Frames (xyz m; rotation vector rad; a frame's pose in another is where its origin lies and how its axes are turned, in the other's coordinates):
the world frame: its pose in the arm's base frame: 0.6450 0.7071 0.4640 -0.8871 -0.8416 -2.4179
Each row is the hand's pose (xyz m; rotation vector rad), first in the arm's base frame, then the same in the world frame.
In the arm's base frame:
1: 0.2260 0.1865 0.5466 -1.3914 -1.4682 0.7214
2: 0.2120 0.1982 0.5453 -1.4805 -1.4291 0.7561
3: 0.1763 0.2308 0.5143 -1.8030 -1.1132 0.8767
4: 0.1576 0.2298 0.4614 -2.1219 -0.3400 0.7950
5: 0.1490 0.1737 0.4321 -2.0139 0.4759 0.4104
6: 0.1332 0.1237 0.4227 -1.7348 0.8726 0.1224
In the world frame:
1: 0.4451 0.1714 -0.4753 1.7907 -1.5993 1.2781
2: 0.4520 0.1545 -0.4743 1.7228 -1.6989 1.2895
3: 0.4499 0.0985 -0.4868 1.3500 -2.0306 1.4651
4: 0.4269 0.0678 -0.5278 0.4805 -2.1585 1.8661
5: 0.4229 0.0921 -0.5867 -0.3988 -1.6706 2.2260
6: 0.4365 0.1156 -0.6325 -0.7980 -1.1433 2.3609

